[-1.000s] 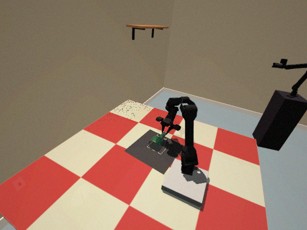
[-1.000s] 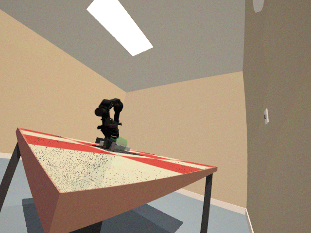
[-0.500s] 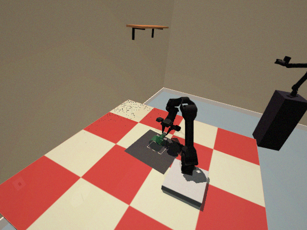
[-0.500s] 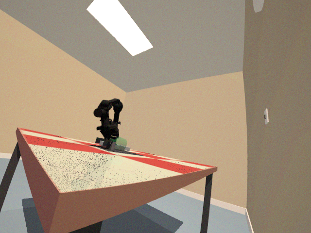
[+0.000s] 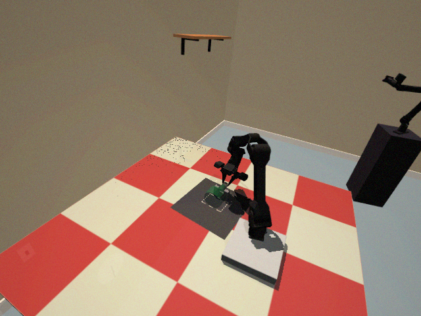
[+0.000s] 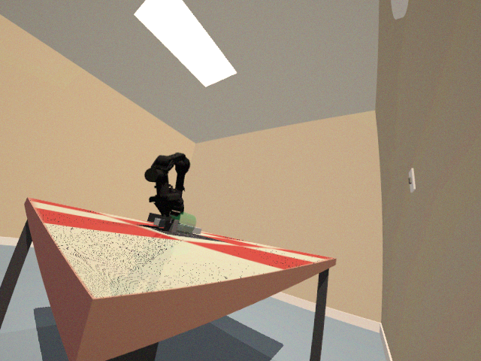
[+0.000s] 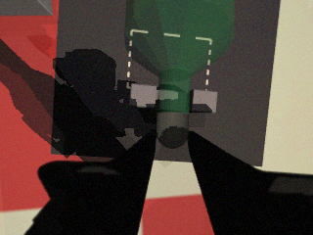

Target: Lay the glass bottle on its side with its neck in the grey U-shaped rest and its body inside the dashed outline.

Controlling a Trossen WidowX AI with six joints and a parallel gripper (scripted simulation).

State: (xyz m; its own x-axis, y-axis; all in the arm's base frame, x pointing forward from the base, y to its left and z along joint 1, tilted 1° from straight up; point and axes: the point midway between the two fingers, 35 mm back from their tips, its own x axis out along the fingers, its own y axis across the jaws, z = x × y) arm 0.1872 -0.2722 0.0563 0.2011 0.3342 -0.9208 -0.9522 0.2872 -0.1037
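The green glass bottle lies 50 mm to the left of my gripper tip and 20 mm ahead of it. The rest, counted from my gripper tip: dark mat (100 mm to the left, 60 mm below, 40 mm ahead).
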